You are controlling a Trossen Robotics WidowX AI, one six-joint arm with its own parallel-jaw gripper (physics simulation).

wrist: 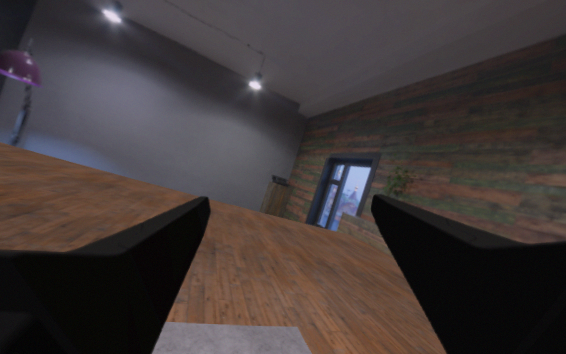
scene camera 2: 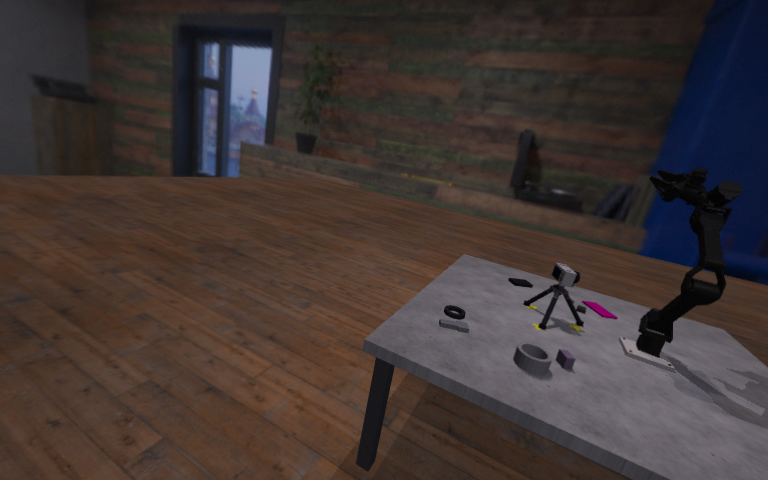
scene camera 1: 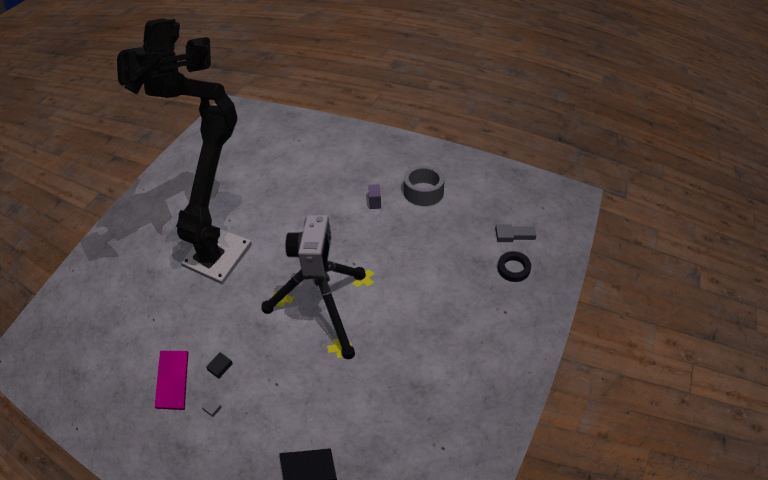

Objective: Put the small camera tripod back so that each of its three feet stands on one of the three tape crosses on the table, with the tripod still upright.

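Places are measured from the arm's base along level axes (x back, y right, z up), in metres.
Where they show: gripper, fingertip midpoint: (wrist: 291, 203) (scene camera 2: 654, 173) (scene camera 1: 184, 52); arm's base, link origin: (scene camera 2: 647, 350) (scene camera 1: 208, 254).
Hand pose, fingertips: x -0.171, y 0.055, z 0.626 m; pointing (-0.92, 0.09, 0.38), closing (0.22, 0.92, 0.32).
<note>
Things, the pixels of their top centre, and the offset from my fingertips. "spot": a spot on its surface instead.
- yellow cross, surface spot: (scene camera 1: 363, 278) spot: dx -0.185, dy -0.201, dz -0.635 m
- third cross, surface spot: (scene camera 1: 283, 297) spot: dx -0.098, dy -0.034, dz -0.583 m
- grey ring-shaped holder, top centre: (scene camera 1: 424, 178) (scene camera 2: 534, 351) dx -0.158, dy -0.515, dz -0.591 m
- purple block, top centre: (scene camera 1: 374, 190) (scene camera 2: 567, 354) dx -0.073, dy -0.421, dz -0.599 m
- grey bar, top centre: (scene camera 1: 516, 230) (scene camera 2: 454, 323) dx -0.423, dy -0.501, dz -0.624 m
- black ring, top centre: (scene camera 1: 514, 264) (scene camera 2: 455, 310) dx -0.462, dy -0.400, dz -0.624 m
- magenta slab, top centre: (scene camera 1: 171, 378) (scene camera 2: 599, 308) dx +0.010, dy +0.267, dz -0.631 m
- black slab, top centre: (scene camera 1: 307, 466) (scene camera 2: 520, 281) dx -0.354, dy +0.254, dz -0.624 m
The small tripod (scene camera 1: 334, 312) (scene camera 2: 559, 289) stands upright with a light grey camera (scene camera 1: 313, 249) (scene camera 2: 565, 275) on top. In scene view 1, its right foot (scene camera 1: 359, 272) overlaps the upper left of one yellow cross (scene camera 1: 365, 279). Its front foot (scene camera 1: 348, 353) covers the right edge of another cross (scene camera 1: 335, 348). Its left foot (scene camera 1: 267, 307) shows lower left of the third cross (scene camera 1: 284, 298), apart from it. My gripper (scene camera 1: 165, 66) (scene camera 2: 656, 187) (wrist: 291, 203) is open and empty, high above the table and well away from the tripod.
A grey ring-shaped holder (scene camera 1: 423, 193) and a purple block (scene camera 1: 374, 197) stand behind the tripod. A grey bar (scene camera 1: 515, 232) and a black ring (scene camera 1: 504, 274) lie right. A magenta slab (scene camera 1: 171, 379), two small blocks and a black slab (scene camera 1: 308, 465) lie toward the front.
</note>
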